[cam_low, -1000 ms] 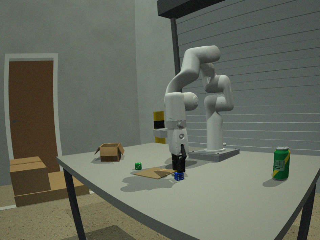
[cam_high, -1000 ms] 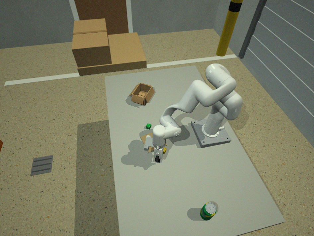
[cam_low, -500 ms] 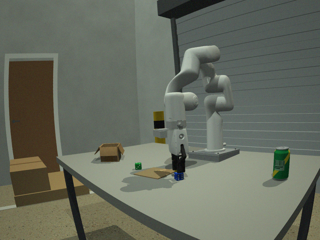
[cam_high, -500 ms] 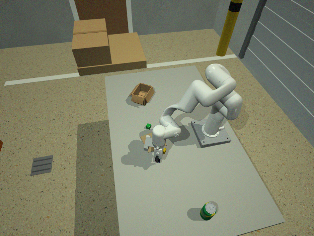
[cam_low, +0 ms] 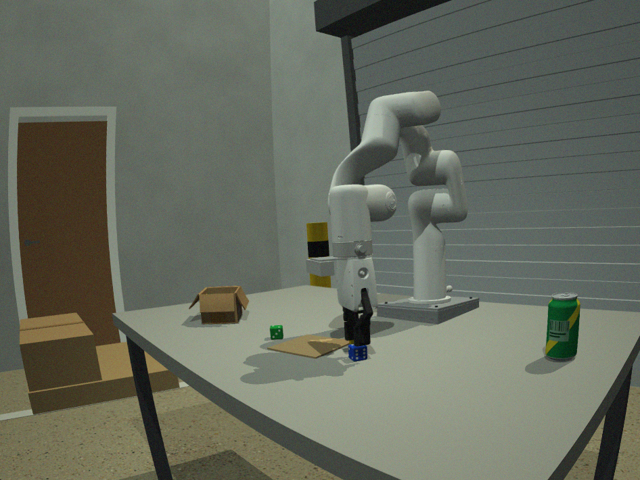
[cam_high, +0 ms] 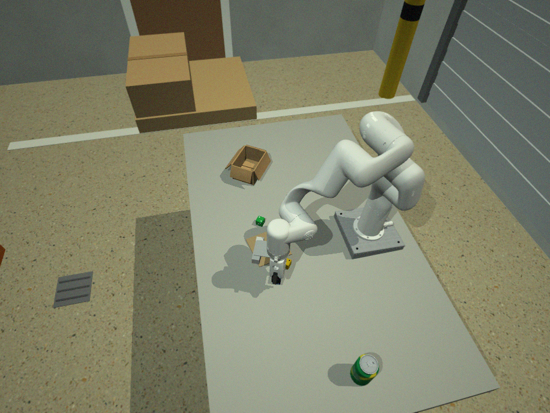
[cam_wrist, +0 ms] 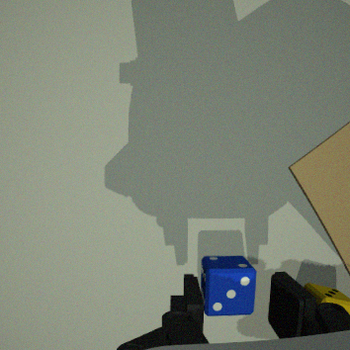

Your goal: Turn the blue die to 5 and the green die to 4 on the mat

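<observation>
Right now the blue die is 40 mm below my hand. Also, from my hand: green die (280 mm to the right, 40 mm below); then yellow die (50 mm to the right, 50 mm behind, 40 mm below); then cardboard mat (150 mm to the right, 50 mm below, 10 mm behind).
</observation>
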